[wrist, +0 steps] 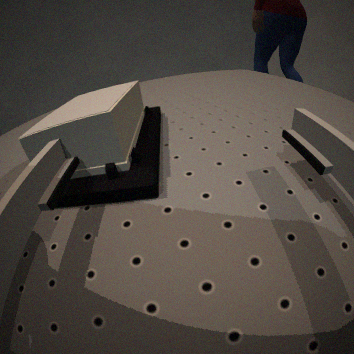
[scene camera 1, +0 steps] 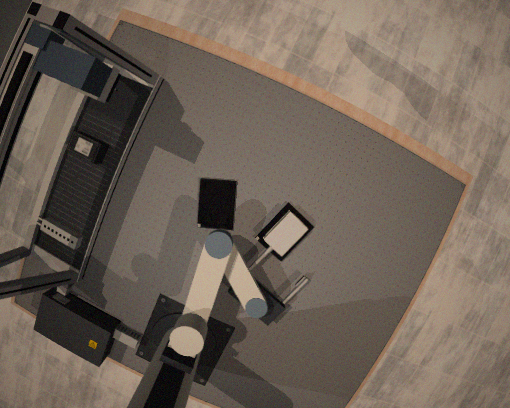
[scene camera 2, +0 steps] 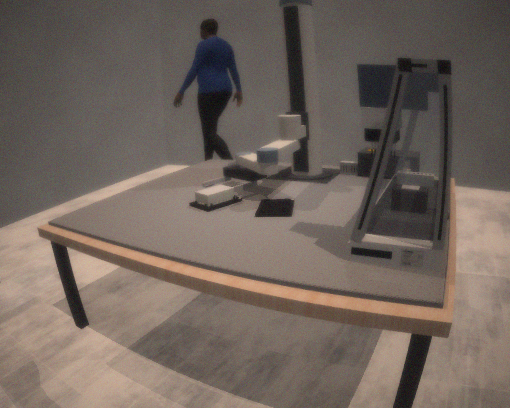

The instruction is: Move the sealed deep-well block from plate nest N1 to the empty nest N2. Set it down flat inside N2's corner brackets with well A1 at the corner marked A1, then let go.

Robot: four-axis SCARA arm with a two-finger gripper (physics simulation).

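Frame: origin at the arm's base, x ahead, y left, z up, level; centimetres.
Seen in the pictures: gripper, fingertip midpoint: [wrist: 179,129] [scene camera 1: 289,262]; arm's base at its link origin: [scene camera 2: 307,176].
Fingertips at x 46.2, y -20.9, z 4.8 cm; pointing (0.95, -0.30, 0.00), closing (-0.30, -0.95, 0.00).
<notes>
Pixels of each thing's middle, then the offset from my fingertips to it. "*": a spot on its surface instead. Level surfaces: height alone.
- sealed block at the middle of its body: [wrist: 92,119] [scene camera 1: 285,233] [scene camera 2: 214,195] dz -0.2, dx +8.4, dy +5.7 cm
- black nest N1 at the middle of its body: [wrist: 99,139] [scene camera 1: 284,232] [scene camera 2: 215,200] dz -2.4, dx +8.3, dy +5.6 cm
- black nest N2 at the middle of its body: [scene camera 1: 216,204] [scene camera 2: 275,206] dz -2.6, dx +7.2, dy +30.3 cm
- dark box at a spot on its surface: [scene camera 1: 75,325] * dz +8.0, dx -54.5, dy +59.5 cm
- grey mat at its surface level: dz -3.4 cm
The sealed block [scene camera 1: 286,234] [scene camera 2: 218,194] [wrist: 85,127] is a pale box with a light top. It sits upright and flat in black nest N1 [scene camera 1: 290,206] [scene camera 2: 200,206] [wrist: 137,186]. The black nest N2 [scene camera 1: 217,204] [scene camera 2: 274,207] is empty; a small light mark shows at one corner, too small to read. My gripper [scene camera 1: 289,262] [wrist: 179,129] is open and empty, low over the table and off to one side of the block. In the wrist view the left finger overlaps the block's near left part, and the right finger stands well right of N1, over the mat.
A framed machine [scene camera 1: 122,145] [scene camera 2: 390,150] with a dark bed stands along one side of the table. A dark box [scene camera 1: 75,325] with a yellow label is near the arm's base plate [scene camera 1: 215,345]. The grey mat [scene camera 1: 350,200] has small holes. A person [scene camera 2: 215,75] is beyond the table.
</notes>
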